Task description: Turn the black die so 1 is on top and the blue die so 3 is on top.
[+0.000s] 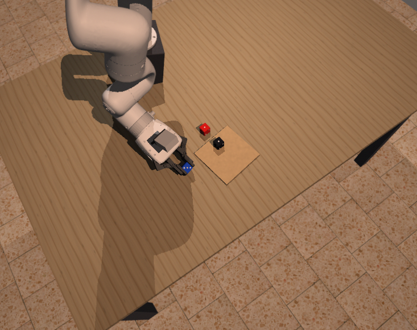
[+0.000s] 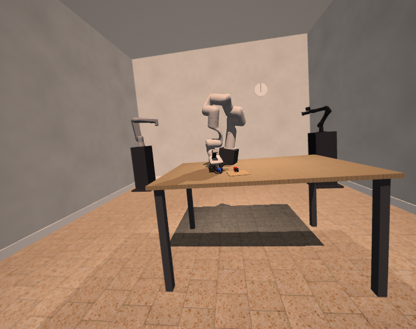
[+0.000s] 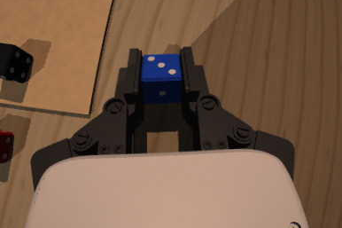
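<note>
Now: the black die 13 cm to the left of my hand, 2 cm below it and 2 cm behind it. The rest, counted from my hand: tan mat: 13 cm to the left, 3 cm below, 2 cm ahead; red die: 12 cm to the left, 8 cm behind, 2 cm below; blue die: 1 cm below, 1 cm ahead.
</note>
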